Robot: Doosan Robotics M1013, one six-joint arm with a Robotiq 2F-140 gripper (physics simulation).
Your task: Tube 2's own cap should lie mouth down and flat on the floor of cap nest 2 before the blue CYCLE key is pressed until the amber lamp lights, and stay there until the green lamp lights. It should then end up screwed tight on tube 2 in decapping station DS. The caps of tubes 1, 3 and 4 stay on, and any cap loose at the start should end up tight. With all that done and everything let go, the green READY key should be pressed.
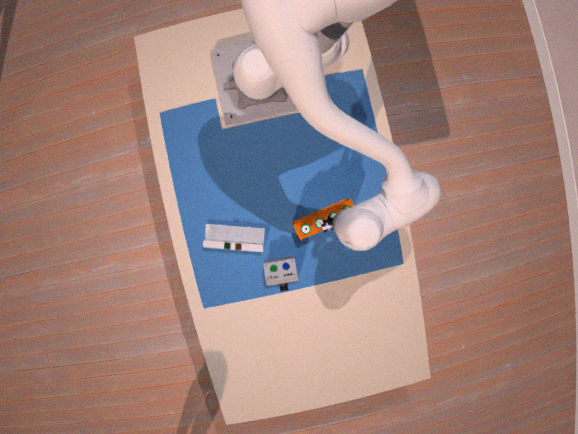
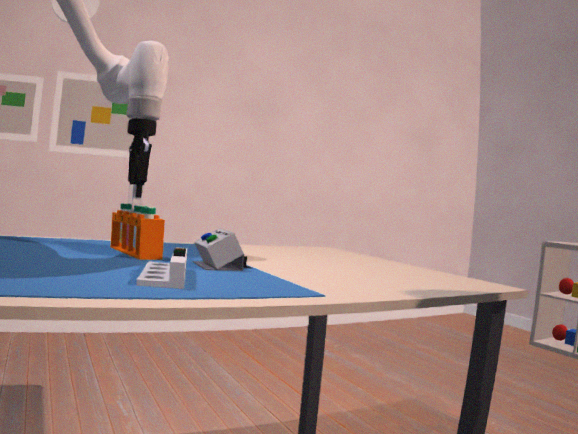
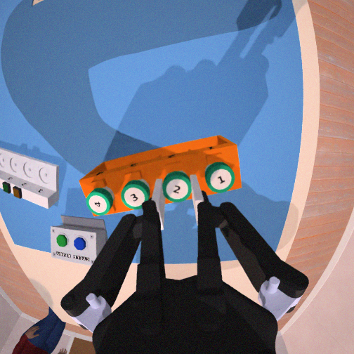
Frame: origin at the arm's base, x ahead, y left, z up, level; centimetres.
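Where they show: gripper, fingertip midpoint: (image 1: 333,217) (image 2: 134,210).
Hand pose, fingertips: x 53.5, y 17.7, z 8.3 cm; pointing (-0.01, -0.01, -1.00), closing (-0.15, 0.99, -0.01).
Each offset is from my fingertips to the centre of the thing.
My gripper (image 1: 331,219) (image 2: 135,201) (image 3: 176,186) points down over decapping station DS, an orange rack {dx +0.3, dy -2.6, dz -5.7 cm} (image 1: 298,224) (image 2: 151,240) (image 3: 237,165). It is shut on the green-rimmed cap marked 2 (image 3: 176,189), one pale finger on each side. Whether this cap is tight does not show. Cap 1 (image 3: 220,177), cap 3 (image 3: 135,194) and cap 4 (image 3: 99,202) sit on their tubes. The white nest block {dx +2.1, dy -36.0, dz -8.1 cm} (image 1: 235,234) (image 2: 149,275) (image 3: 30,171) shows round nests with no cap in them. The green lamp (image 3: 6,187) and amber lamp (image 3: 17,192) look dark.
The grey key box {dx +17.1, dy -21.1, dz -6.6 cm} (image 1: 281,281) (image 2: 220,251) (image 3: 67,232) stands near the mat's front edge, with a green key {dx +14.9, dy -23.3, dz -4.4 cm} (image 1: 273,268) (image 3: 61,240) and a blue key {dx +14.9, dy -18.8, dz -4.4 cm} (image 1: 286,266) (image 3: 80,243). Caps 1 and 3 are close outside the fingers. The arm's base is at the back.
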